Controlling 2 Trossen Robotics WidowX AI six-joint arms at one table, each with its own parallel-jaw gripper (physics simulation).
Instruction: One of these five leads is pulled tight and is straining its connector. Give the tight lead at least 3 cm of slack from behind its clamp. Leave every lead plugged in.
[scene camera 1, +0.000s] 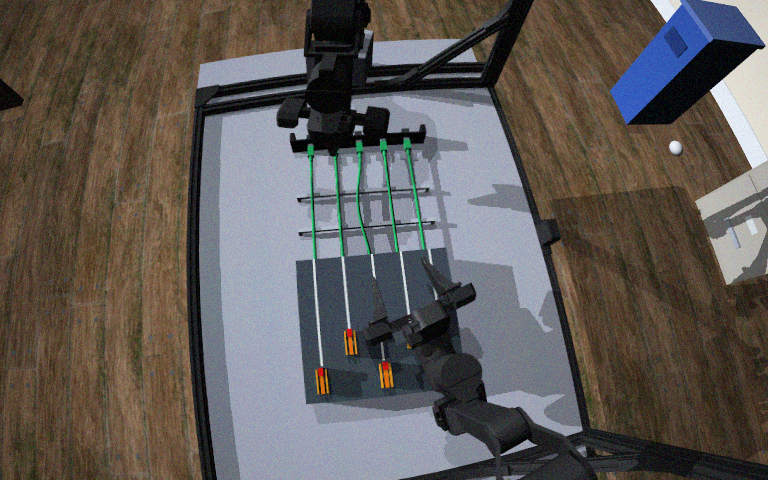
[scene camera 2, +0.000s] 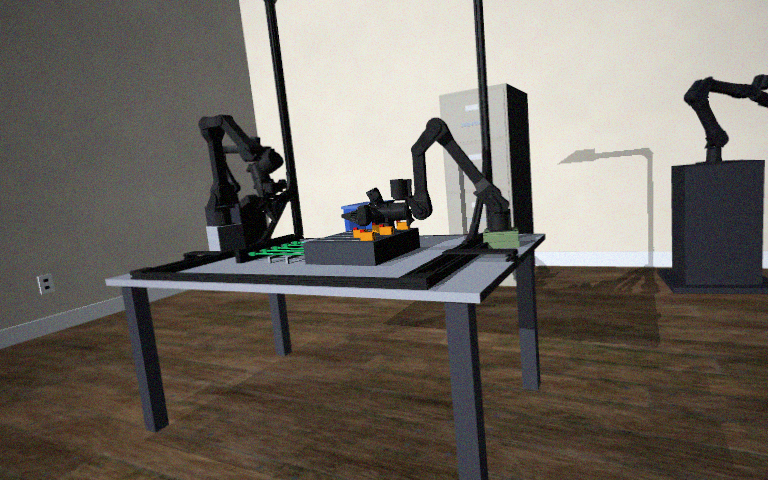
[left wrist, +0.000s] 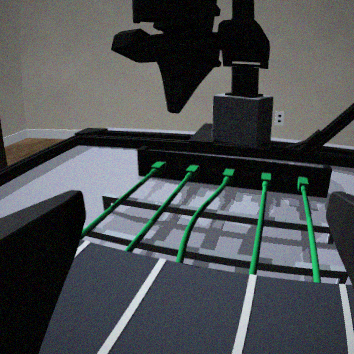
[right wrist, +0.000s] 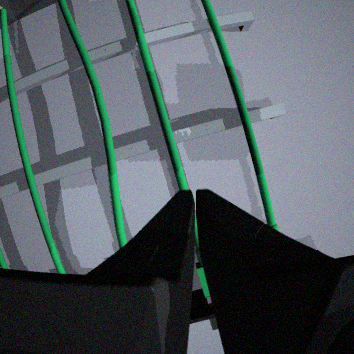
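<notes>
Green leads run from the black connector bar across two thin rails to a dark block. The middle lead bends; the others look nearly straight in scene camera 1. All connectors sit at the bar in the left wrist view. Orange clamps with red tops stand on the block; others are partly or fully hidden. My left gripper is open above the block. My right gripper is shut and empty, above the second lead from the left in scene camera 1.
A black frame edges the table. My left arm covers the block's lower right part in scene camera 1. My right arm hides part of the bar there. A blue box stands beyond the table.
</notes>
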